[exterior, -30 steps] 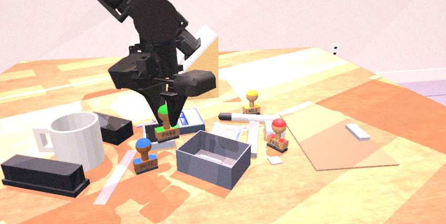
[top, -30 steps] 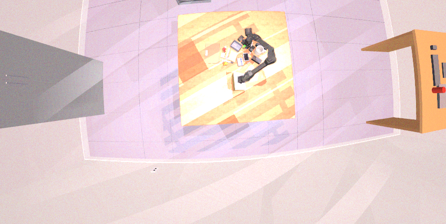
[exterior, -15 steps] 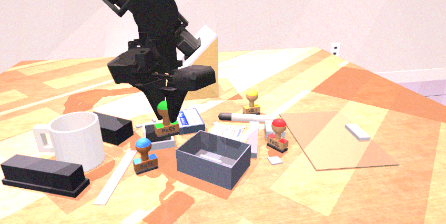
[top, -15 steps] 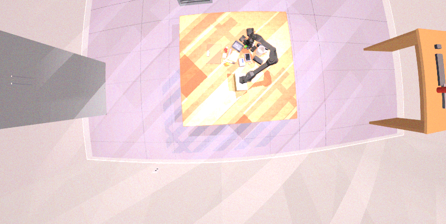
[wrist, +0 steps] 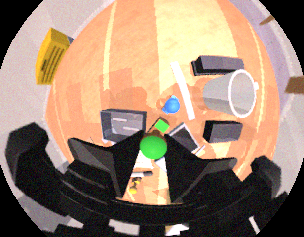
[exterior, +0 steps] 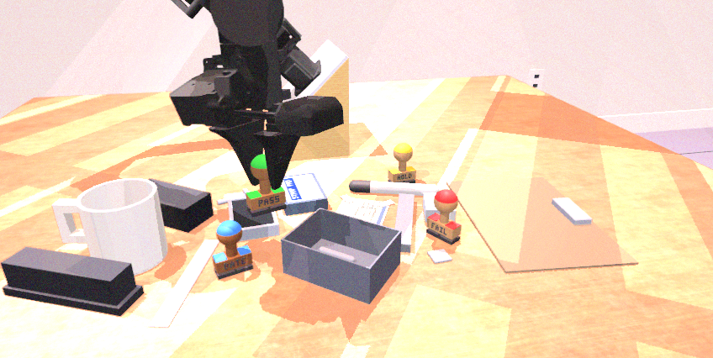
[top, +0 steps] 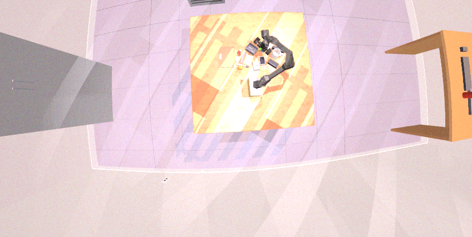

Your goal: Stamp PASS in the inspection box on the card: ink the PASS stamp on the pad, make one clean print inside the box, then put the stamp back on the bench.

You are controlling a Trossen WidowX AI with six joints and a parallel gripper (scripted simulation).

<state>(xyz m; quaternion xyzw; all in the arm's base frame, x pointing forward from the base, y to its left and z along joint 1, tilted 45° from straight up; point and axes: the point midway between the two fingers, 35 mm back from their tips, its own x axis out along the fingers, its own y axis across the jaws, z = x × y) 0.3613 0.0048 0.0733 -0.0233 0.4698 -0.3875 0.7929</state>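
Now: gripper tip 9 cm past the ink pad, 3 cm to the left of it and 9 cm above it. Round my gripper tip: grey box: 2 cm ahead, 8 cm to the left, 8 cm below; then blue date stamp: 2 cm ahead, 4 cm to the right, 8 cm below; then green-knobbed pass stamp: 1 cm below.
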